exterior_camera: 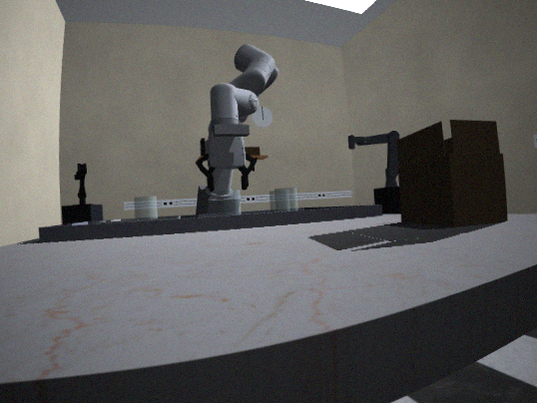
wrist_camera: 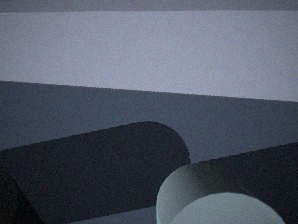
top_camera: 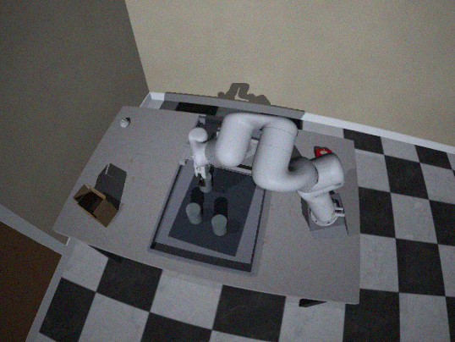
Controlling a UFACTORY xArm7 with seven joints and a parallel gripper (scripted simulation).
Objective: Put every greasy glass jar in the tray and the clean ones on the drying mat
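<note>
My hand is 10 cm above the dark drying mat, 8 cm past it and 7 cm to the right of it. Also, from my hand: light grey tray: 24 cm to the right, 9 cm below, 4 cm behind; red object: 49 cm behind, 46 cm to the right, 9 cm below; cardboard box: 42 cm ahead, 35 cm to the left, 4 cm below.
</note>
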